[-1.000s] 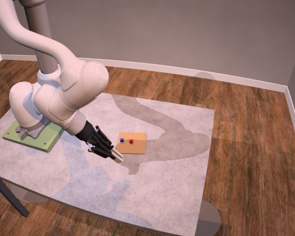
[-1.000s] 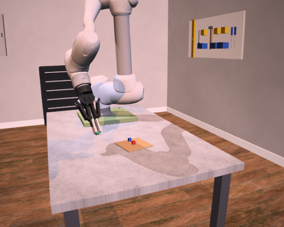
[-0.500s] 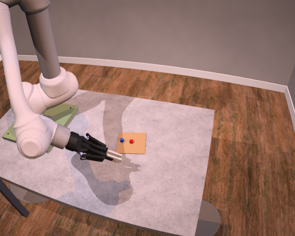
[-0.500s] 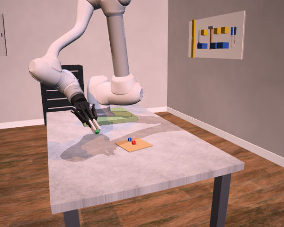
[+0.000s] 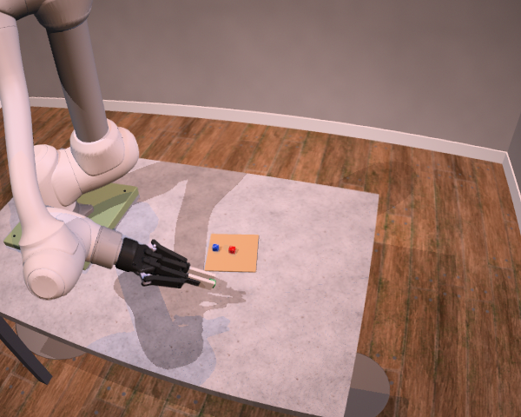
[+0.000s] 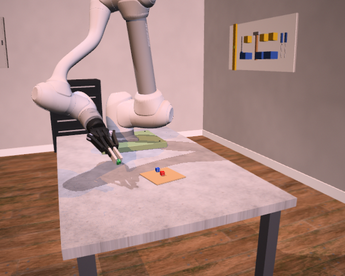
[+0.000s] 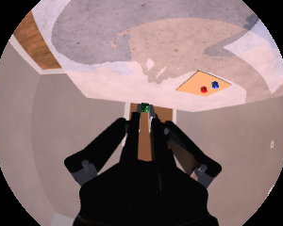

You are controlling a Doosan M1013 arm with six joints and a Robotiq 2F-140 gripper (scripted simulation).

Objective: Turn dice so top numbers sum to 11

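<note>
The blue die is 5 cm behind my hand, 18 cm to the left of it and 10 cm below it. Round my hand: red die: 1 cm behind, 19 cm to the left, 10 cm below; then orange mat: 1 cm behind, 19 cm to the left, 11 cm below; then green die: 2 cm ahead, 1 cm to the left, 2 cm below.
</note>
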